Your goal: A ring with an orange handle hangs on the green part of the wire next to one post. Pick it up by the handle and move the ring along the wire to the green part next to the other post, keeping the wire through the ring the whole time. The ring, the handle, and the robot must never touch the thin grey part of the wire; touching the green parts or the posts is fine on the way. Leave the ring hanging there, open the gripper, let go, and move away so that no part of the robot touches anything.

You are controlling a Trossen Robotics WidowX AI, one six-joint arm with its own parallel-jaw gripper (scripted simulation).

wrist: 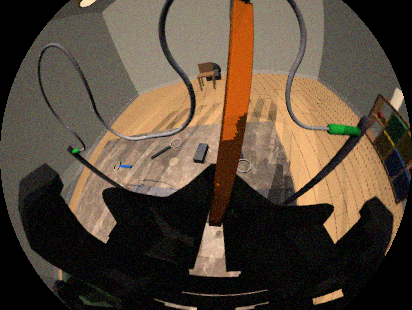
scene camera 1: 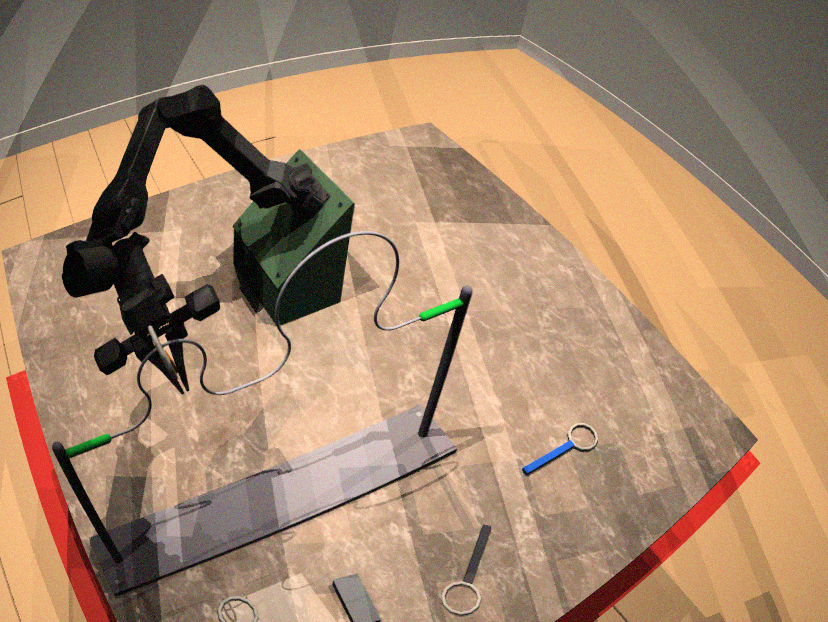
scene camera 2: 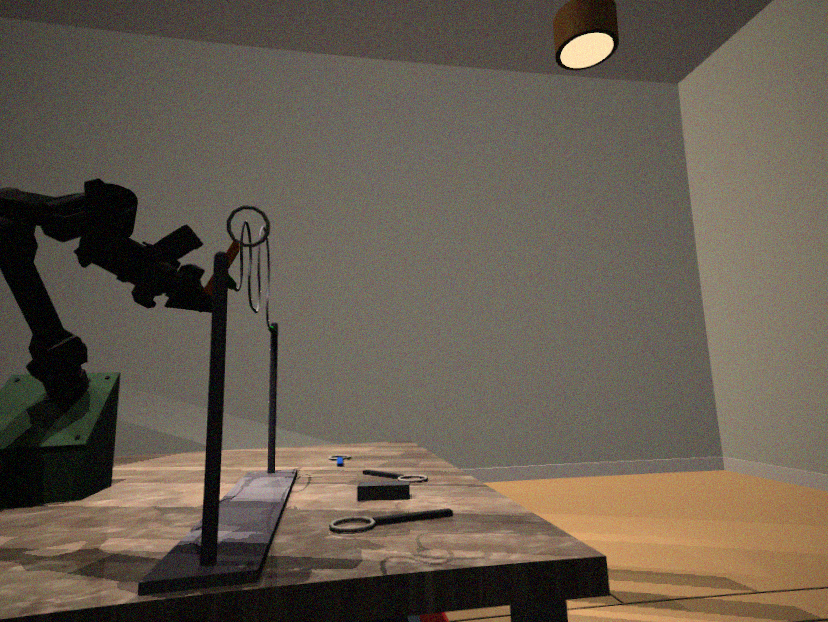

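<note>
The gripper [scene camera 1: 185, 392] appears in the wrist view [wrist: 218, 169] and in scene camera 2 [scene camera 2: 224, 311] too. The scene also has a dark-handled ring [scene camera 1: 484, 533], a dark block [scene camera 2: 389, 490] and a dark-handled ring [scene camera 2: 404, 517].
</note>
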